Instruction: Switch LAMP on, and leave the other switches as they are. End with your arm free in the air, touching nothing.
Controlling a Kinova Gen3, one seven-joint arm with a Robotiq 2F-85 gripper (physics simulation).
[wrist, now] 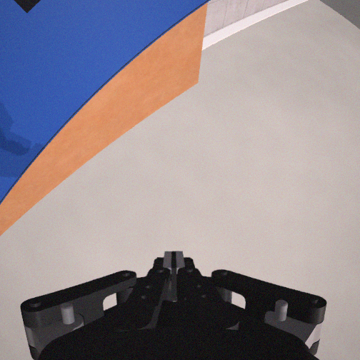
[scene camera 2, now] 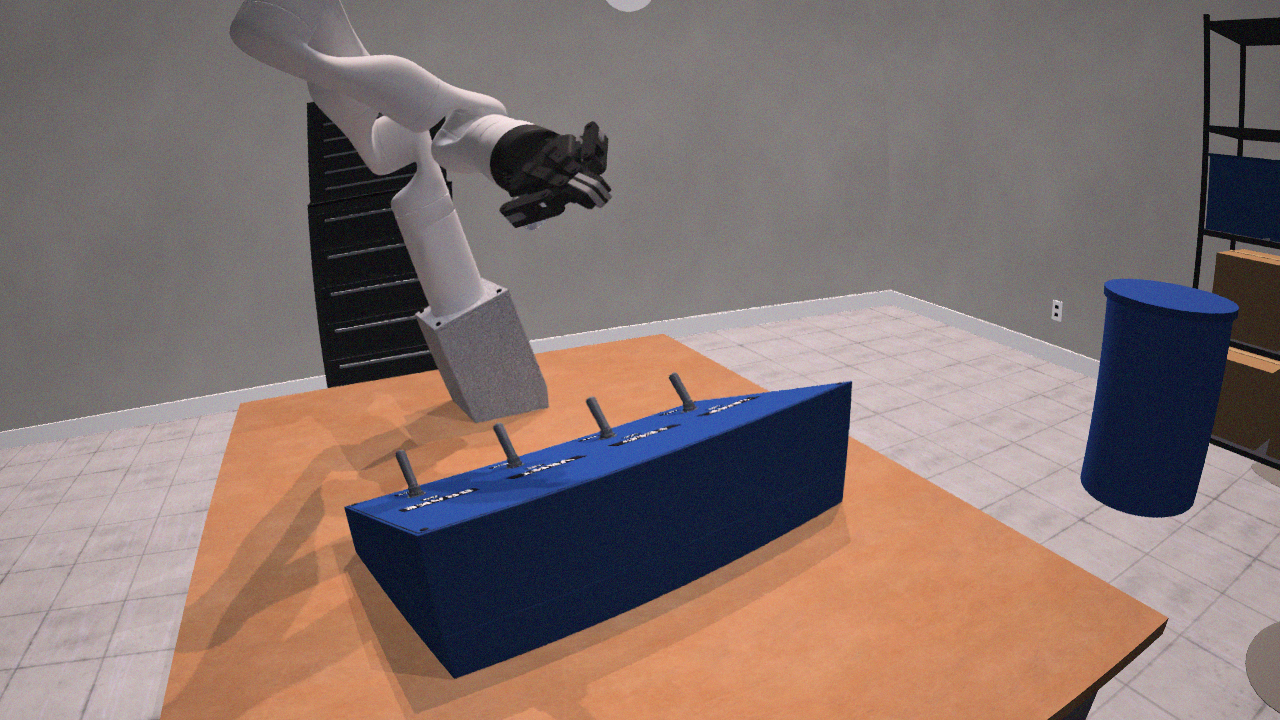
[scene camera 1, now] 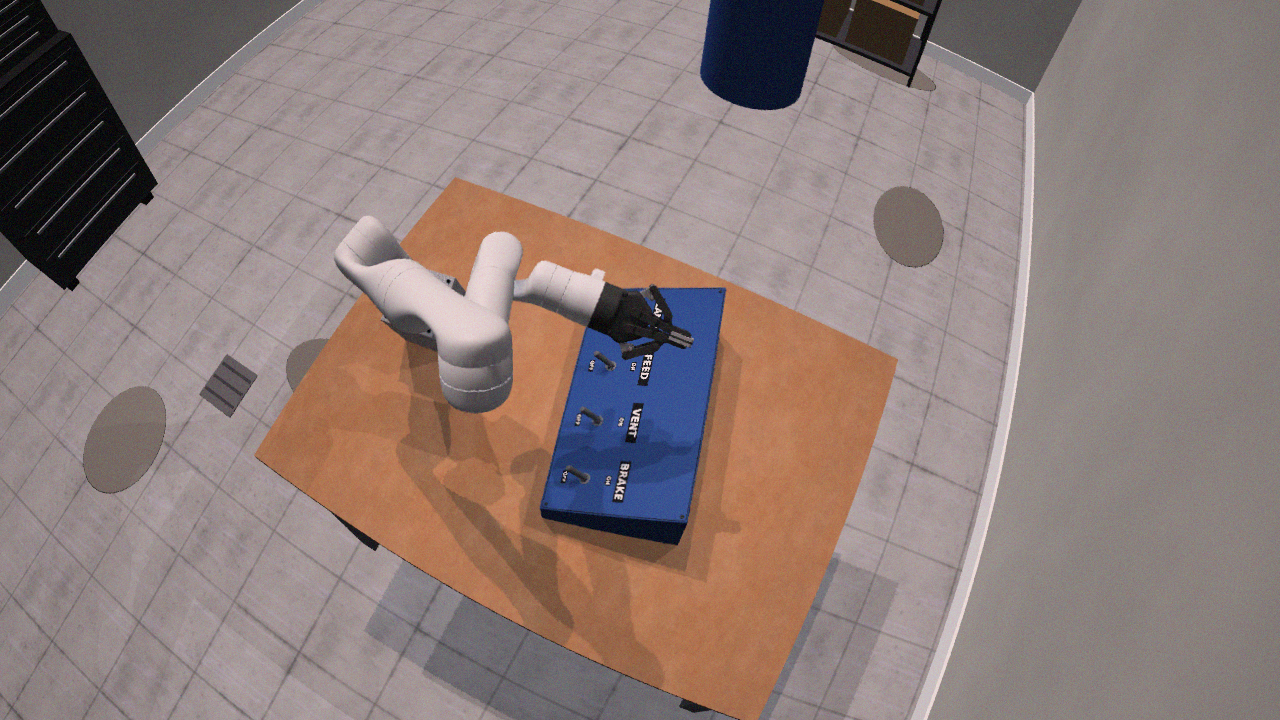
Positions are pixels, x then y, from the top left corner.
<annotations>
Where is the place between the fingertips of the gripper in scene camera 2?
At 601, 196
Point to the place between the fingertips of the gripper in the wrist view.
At 173, 262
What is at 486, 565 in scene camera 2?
A blue switch panel.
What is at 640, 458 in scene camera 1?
A blue switch panel.
</annotations>
